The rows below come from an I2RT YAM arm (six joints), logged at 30 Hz.
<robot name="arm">
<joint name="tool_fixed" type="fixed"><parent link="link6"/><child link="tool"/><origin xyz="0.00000 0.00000 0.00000" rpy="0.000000 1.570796 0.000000"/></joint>
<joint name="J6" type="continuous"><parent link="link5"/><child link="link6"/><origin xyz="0.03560 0.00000 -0.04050"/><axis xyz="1 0 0"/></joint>
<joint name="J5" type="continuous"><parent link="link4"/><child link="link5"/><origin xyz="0.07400 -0.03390 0.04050"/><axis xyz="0 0 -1"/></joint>
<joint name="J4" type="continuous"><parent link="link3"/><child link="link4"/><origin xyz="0.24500 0.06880 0.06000"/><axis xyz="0 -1 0"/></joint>
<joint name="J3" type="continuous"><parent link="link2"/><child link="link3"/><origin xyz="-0.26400 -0.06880 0.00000"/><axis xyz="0 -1 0"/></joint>
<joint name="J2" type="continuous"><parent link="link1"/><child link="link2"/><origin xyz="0.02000 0.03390 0.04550"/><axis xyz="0 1 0"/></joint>
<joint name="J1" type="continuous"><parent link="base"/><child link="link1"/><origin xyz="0.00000 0.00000 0.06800"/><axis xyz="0 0 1"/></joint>
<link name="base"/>
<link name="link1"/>
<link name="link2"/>
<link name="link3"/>
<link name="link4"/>
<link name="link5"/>
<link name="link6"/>
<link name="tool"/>
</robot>
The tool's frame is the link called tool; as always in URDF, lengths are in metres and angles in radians. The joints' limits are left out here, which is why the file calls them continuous.
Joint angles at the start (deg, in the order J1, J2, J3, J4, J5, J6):
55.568 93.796 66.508 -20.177 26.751 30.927
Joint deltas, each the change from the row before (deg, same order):
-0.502 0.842 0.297 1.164 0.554 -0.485
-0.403 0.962 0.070 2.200 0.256 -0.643
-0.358 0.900 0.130 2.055 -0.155 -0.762
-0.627 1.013 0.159 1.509 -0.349 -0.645
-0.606 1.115 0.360 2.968 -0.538 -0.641
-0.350 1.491 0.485 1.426 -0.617 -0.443
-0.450 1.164 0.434 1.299 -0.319 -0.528
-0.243 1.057 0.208 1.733 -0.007 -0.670
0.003 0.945 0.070 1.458 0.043 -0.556
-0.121 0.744 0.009 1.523 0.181 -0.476
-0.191 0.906 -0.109 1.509 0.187 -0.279
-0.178 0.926 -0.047 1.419 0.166 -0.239
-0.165 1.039 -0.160 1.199 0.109 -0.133
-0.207 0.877 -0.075 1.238 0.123 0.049
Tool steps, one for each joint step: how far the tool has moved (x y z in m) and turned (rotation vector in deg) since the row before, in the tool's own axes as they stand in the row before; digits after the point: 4 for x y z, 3 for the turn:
-0.0021 -0.0003 0.0050 0.574 -0.787 0.124
-0.0017 0.0010 0.0059 -0.053 -1.157 0.218
-0.0016 0.0012 0.0053 -0.417 -0.940 0.055
-0.0010 -0.0005 0.0066 -0.094 -0.386 0.041
-0.0039 0.0012 0.0067 -0.923 -1.537 0.722
0.0005 0.0016 0.0078 -0.441 -0.080 -0.051
-0.0006 0.0003 0.0065 -0.155 -0.353 -0.017
0.0000 0.0010 0.0057 -0.165 -0.733 -0.148
0.0015 0.0017 0.0046 -0.193 -0.492 -0.306
0.0005 0.0007 0.0040 -0.040 -0.730 -0.066
0.0019 0.0000 0.0051 0.140 -0.499 0.042
0.0020 0.0001 0.0050 0.132 -0.449 0.054
0.0037 -0.0002 0.0056 0.237 -0.060 -0.043
0.0023 -0.0003 0.0048 0.179 -0.302 0.288

